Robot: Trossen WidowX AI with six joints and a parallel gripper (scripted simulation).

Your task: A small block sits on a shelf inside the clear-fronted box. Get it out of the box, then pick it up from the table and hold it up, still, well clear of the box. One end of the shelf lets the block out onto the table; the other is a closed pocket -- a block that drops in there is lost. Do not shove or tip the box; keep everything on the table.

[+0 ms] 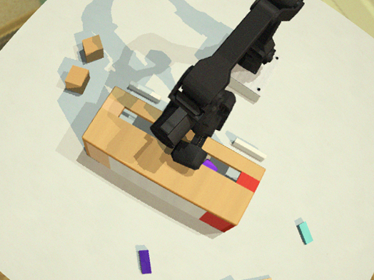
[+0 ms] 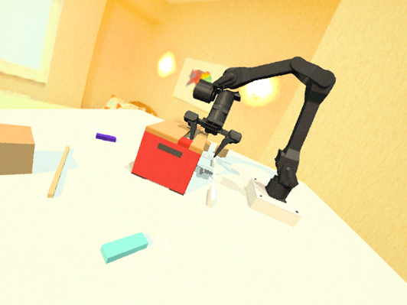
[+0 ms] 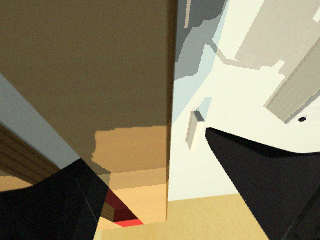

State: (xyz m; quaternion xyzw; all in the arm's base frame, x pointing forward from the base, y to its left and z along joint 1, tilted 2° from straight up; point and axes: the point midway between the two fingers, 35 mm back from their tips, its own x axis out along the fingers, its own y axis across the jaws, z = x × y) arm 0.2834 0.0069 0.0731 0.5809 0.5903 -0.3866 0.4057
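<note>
Right now my gripper tip is 60 mm short of the purple block and 20 mm to the right of it. Also, from my gripper tip: purple bar (300 mm ahead, 10 mm to the left, 80 mm below); then teal bar (40 mm ahead, 340 mm to the left, 80 mm below); then wooden stick (250 mm ahead, 240 mm to the left, 80 mm below).
</note>
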